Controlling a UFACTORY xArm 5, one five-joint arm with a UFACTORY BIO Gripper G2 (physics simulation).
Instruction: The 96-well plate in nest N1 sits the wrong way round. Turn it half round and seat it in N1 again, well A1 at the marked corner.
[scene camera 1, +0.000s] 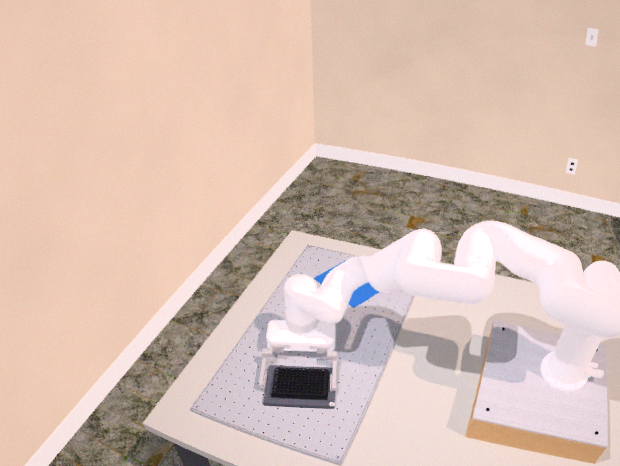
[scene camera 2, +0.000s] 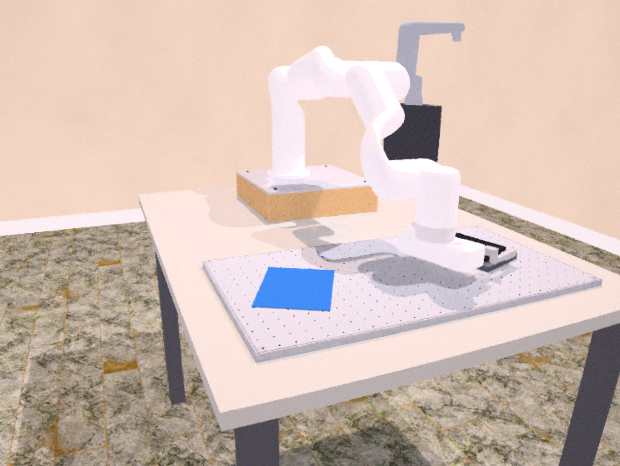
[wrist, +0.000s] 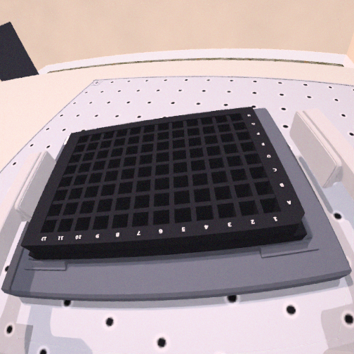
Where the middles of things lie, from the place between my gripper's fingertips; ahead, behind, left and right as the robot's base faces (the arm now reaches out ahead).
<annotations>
Now: the black 96-well plate (scene camera 1: 293, 383) 2 cm to the right of my hand. From my hand the other things lie so: flat blue square (scene camera 2: 284, 288): 43 cm to the right, 2 cm below; then dark grey nest N1 (scene camera 1: 283, 402): 2 cm to the right, 2 cm below.
</annotations>
